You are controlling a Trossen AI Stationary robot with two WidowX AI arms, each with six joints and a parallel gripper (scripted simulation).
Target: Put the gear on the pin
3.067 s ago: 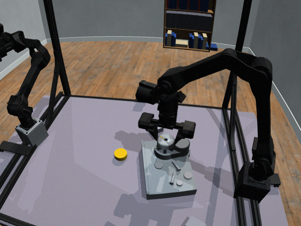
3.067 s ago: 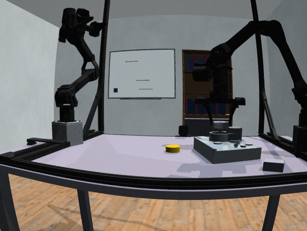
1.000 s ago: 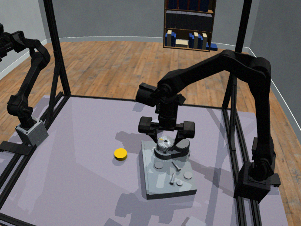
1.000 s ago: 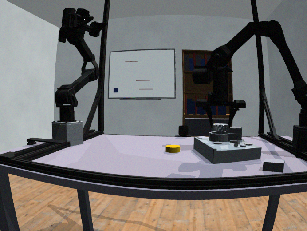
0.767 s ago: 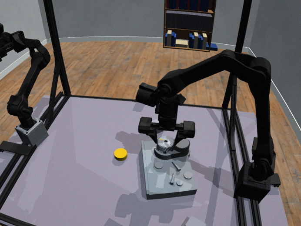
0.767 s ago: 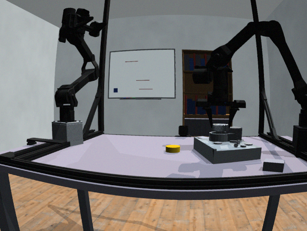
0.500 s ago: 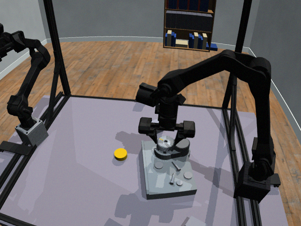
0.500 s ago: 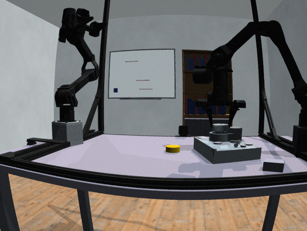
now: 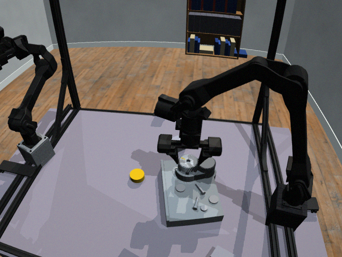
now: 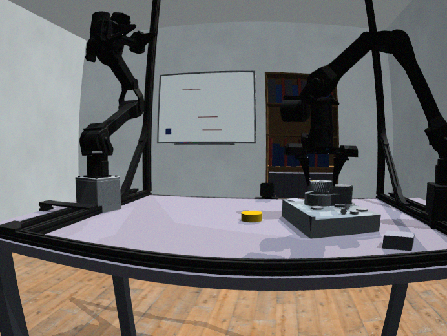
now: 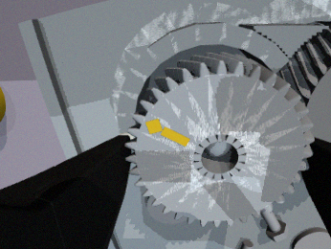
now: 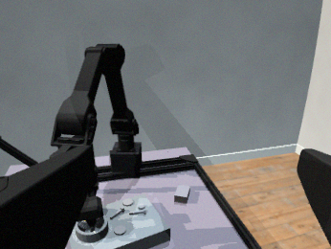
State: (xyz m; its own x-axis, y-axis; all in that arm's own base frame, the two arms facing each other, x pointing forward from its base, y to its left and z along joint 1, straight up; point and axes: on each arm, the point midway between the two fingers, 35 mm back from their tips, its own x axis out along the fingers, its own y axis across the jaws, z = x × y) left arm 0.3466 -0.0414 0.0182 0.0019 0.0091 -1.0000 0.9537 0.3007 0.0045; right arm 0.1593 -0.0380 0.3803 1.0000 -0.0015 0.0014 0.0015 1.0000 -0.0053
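My left hand is 3 cm above the gear. The rest, counted from my left hand: yellow disc (17 cm to the right, 11 cm below, 4 cm ahead); then pin (7 cm below).
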